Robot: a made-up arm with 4 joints.
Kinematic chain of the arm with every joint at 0, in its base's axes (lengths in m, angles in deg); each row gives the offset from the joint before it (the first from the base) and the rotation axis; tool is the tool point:
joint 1: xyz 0 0 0.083 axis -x
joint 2: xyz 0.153 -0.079 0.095 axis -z
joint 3: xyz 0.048 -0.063 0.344 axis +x
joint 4: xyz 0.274 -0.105 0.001 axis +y
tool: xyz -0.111 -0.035 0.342
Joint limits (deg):
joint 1: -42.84..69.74
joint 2: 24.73..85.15
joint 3: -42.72..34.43
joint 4: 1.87..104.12
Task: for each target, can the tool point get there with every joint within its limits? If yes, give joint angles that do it. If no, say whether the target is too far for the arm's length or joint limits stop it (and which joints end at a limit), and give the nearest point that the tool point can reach.
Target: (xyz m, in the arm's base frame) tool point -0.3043 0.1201 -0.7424
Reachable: no: joint limits stop it (at a limit: joint 1, joint 2, joint 3, joint 4) | nearest point 0.0185 -0.8261 -0.1639 | short by 1.155 m
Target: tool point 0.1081 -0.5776 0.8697
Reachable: yes | joints 11.21 77.15 -4.46 72.41
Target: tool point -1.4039 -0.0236 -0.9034
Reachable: no: too far | nearest point 0.0185 -0.8261 -0.1639 | short by 1.793 m
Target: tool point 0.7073 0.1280 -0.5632
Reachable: no: joint limits stop it (at a limit: joint 1, joint 2, joint 3, joint 4) | nearest point 0.6907 -0.6539 -0.0043 | short by 0.961 m
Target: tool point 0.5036 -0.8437 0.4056
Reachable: yes | joints -25.17 42.83 -11.42 76.69
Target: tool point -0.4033 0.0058 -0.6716
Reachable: no: joint limits stop it (at a limit: joint 1, joint 2, joint 3, joint 4) | nearest point 0.0185 -0.8261 -0.1639 | short by 1.062 m
